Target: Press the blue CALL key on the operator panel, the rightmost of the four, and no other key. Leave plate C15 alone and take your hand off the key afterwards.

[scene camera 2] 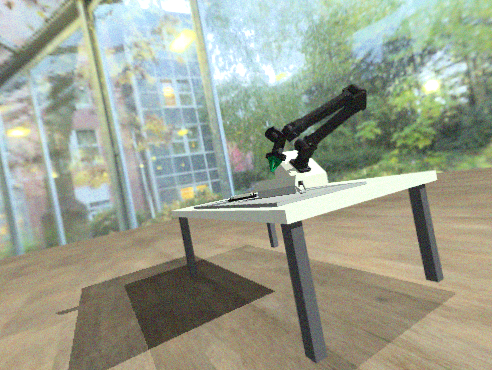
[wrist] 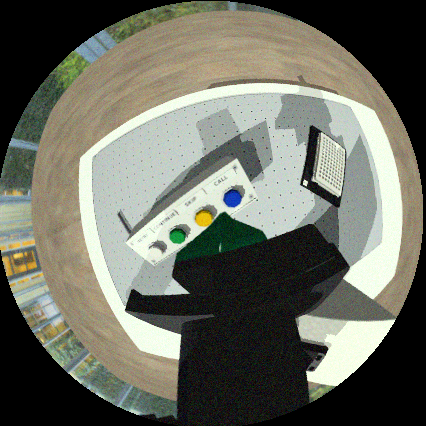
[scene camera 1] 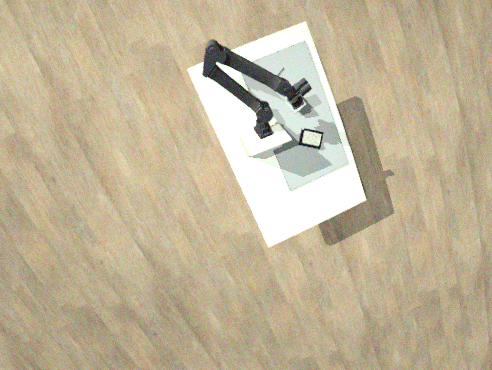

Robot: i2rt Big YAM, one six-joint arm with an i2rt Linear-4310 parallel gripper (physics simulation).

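Places are measured from the arm's base along level axes (x ahead, y left, z up), in millimetres.
Where they show: gripper, fingertip midpoint: (scene camera 2: pixel 271 171) (wrist: pixel 224 217); arm's base, origin of the base link: (scene camera 2: pixel 299 166) (scene camera 1: pixel 263 131).
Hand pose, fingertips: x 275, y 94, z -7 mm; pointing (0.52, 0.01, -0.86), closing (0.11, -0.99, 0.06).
Note:
Each offset is from my fingertips to the centre of the thing. "spot": to the spot under its first point. Level surfaces: height alone.
The operator panel @(dx +13, dy +64, dz -82 mm) (wrist: pixel 180 204) is a white strip with four keys in a row. The blue CALL key @(dx +21, dy -14, dz -60 mm) (wrist: pixel 233 198) is at its right end. The yellow SKIP key @(dx +2, dy +32, dz -60 mm) (wrist: pixel 204 218), the green CONTINUE key @(dx -18, dy +78, dz -60 mm) (wrist: pixel 177 236) and the white RETRY key @(dx -37, dy +124, dz -60 mm) (wrist: pixel 156 251) follow to the left. My gripper (wrist: pixel 224 217) (scene camera 2: pixel 273 170) has green fingers and is shut and empty. In the wrist view its tips show just below the panel edge, between the yellow and blue keys; in scene camera 2 they are above the table. Plate C15 @(dx +63, dy -258, dz -105 mm) (wrist: pixel 330 162) (scene camera 1: pixel 312 138) appears to be the white many-welled plate in a black holder.
The grey perforated board @(dz -123 mm) (wrist: pixel 145 135) (scene camera 1: pixel 310 175) lies on the white table (scene camera 1: pixel 310 215) (scene camera 2: pixel 240 215). A thin dark post @(spot: dx +26, dy +241, dz -123 mm) (wrist: pixel 124 221) stands by the panel's left end. The arm's white base block (scene camera 1: pixel 267 146) (scene camera 2: pixel 320 174) stands behind the board.

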